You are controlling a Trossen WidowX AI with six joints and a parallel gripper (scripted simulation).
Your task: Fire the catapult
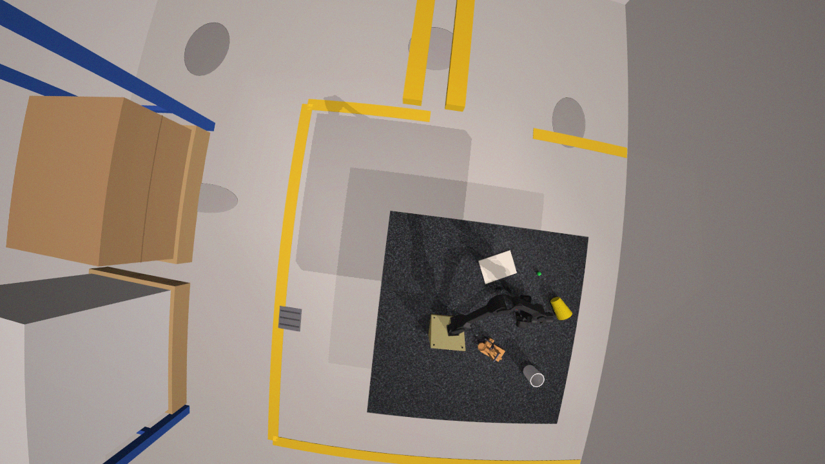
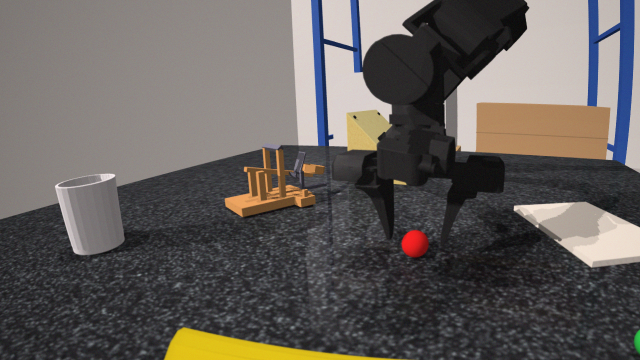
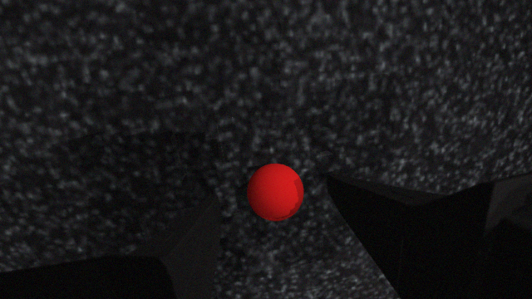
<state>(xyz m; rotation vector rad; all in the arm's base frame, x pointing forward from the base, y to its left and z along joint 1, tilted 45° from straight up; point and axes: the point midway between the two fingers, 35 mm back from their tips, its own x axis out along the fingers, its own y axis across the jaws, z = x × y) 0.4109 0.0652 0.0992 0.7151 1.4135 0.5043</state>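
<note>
My gripper tip is right at the red ball. Also, from my gripper tip: green ball 140 mm ahead, 210 mm to the left, 10 mm below; white flat slab 130 mm behind, 250 mm to the left, 20 mm below; catapult 170 mm behind, 250 mm to the right, 30 mm above.
</note>
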